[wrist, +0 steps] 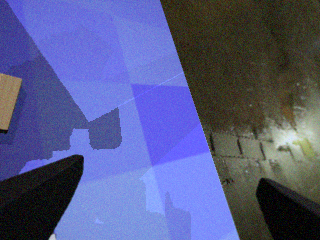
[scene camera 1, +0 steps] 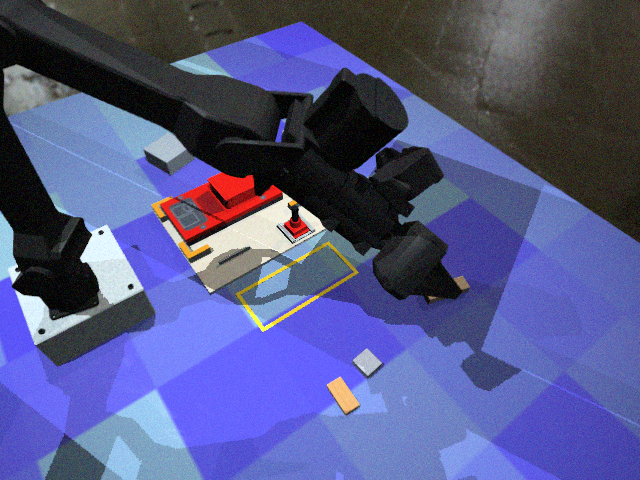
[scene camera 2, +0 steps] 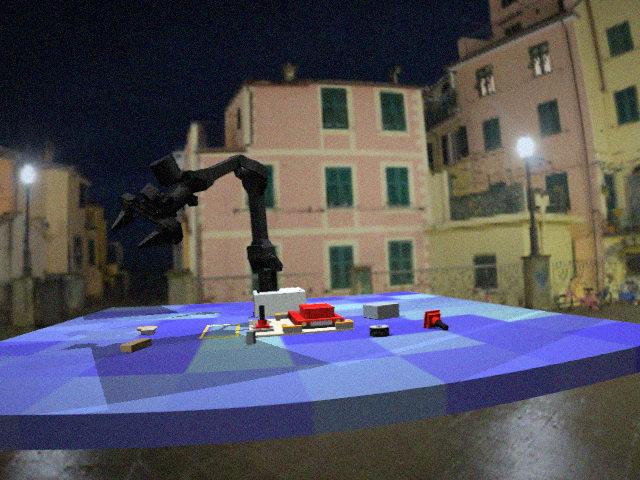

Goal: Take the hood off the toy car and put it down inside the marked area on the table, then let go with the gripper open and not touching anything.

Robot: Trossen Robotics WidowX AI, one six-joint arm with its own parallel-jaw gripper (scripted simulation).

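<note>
In scene camera 1 you'd find my gripper (scene camera 1: 439, 275), which is open and holding nothing, along with a grey block (scene camera 1: 167, 153). The wrist view has my gripper (wrist: 172, 174) as well, but the grey block is out of frame in the wrist view. As for scene camera 2, it shows my gripper (scene camera 2: 124, 239) too.
</note>
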